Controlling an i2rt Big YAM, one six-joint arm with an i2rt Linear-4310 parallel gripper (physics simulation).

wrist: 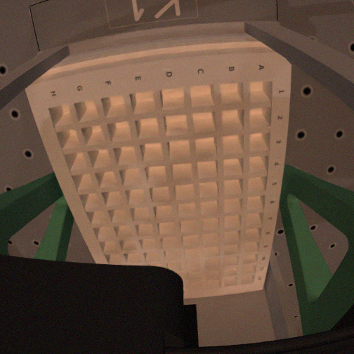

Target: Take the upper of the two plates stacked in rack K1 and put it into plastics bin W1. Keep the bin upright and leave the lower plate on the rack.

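Observation:
The upper plate [170, 75], a pale many-welled plate marked A to H and with numbers, lies face up in rack K1 [312, 60]. The rack's grey side rails show past the plate's far corners. My gripper [177, 176] is open, with one green finger at each long side of the plate and nothing held between them. I cannot tell whether the fingers touch the plate's sides. The lower plate is hidden under the upper one, or its edge cannot be told apart. Bin W1 does not show in the wrist view.
A dark surface with small round holes [320, 120] lies on both sides of the rack. An upside-down K1 label [154, 11] is beyond the rack's far end. A black part of the gripper body [85, 305] covers the lower left and hides the plate's near left corner.

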